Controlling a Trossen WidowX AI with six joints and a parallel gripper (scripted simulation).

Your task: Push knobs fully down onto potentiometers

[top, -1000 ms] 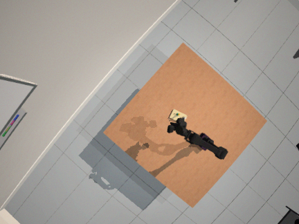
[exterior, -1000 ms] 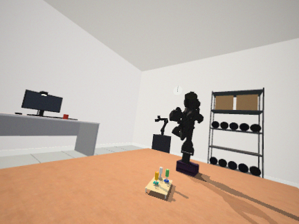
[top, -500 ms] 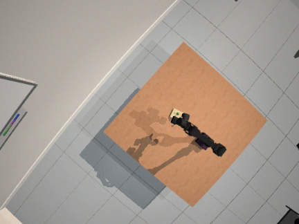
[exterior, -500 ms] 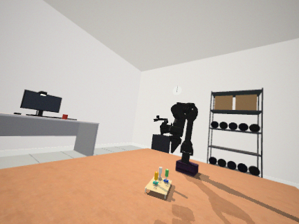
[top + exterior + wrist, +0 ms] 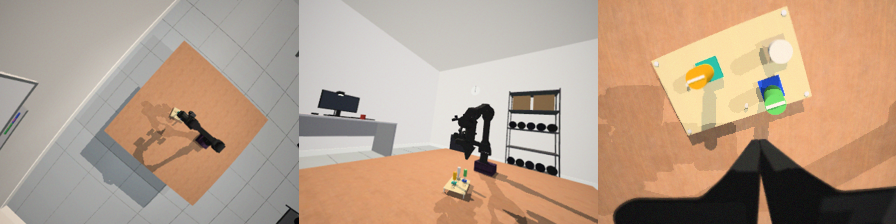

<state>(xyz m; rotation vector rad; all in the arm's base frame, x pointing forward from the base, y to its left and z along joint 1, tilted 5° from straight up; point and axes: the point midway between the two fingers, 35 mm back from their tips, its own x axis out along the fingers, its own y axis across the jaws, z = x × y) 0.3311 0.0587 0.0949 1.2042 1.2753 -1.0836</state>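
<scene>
Right now the green knob is 70 mm below my gripper tip, 10 mm to the right of it and 10 mm behind it.
</scene>
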